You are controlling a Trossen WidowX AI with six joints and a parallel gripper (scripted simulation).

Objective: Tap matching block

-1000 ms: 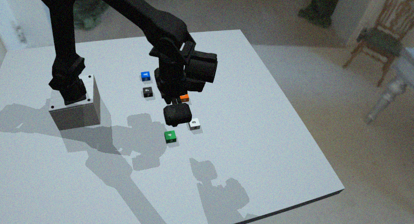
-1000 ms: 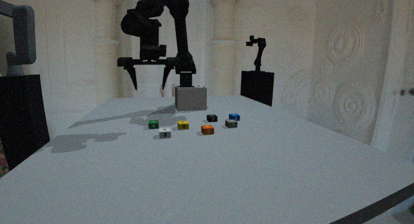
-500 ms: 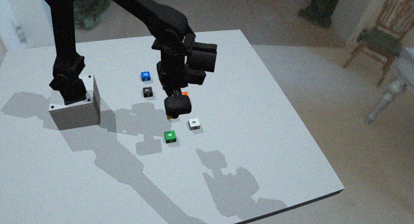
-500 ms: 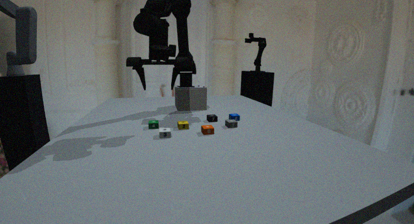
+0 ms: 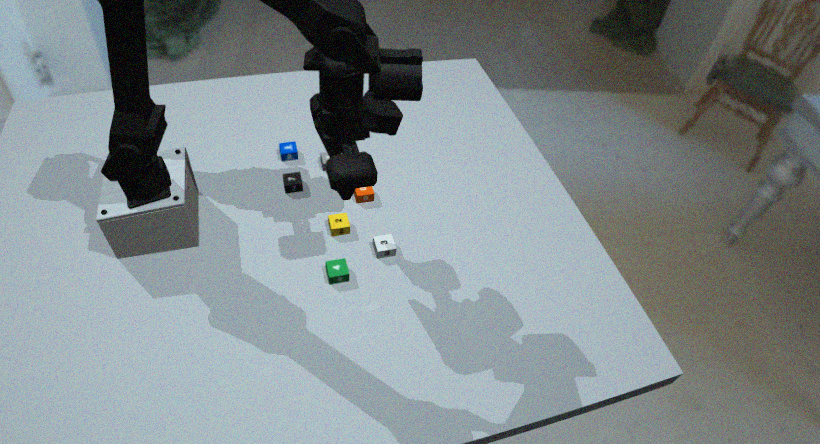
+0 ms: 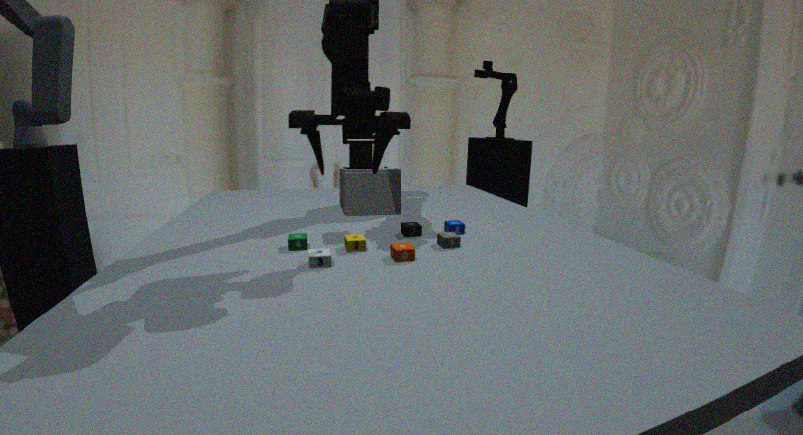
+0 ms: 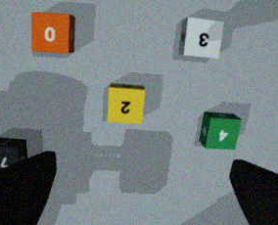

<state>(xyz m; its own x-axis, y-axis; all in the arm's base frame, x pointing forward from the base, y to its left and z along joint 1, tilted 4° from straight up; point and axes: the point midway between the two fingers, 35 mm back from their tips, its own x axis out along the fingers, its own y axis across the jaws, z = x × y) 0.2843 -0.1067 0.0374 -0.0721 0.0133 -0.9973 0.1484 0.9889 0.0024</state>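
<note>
My gripper tip is 130 mm to the right of the black block, 110 mm above it and 50 mm past it. Round my gripper tip: yellow block 110 mm below, 10 mm to the left; white block 110 mm below, 60 mm to the right, 50 mm ahead; green block 110 mm below, 80 mm to the right, 40 mm behind.
</note>
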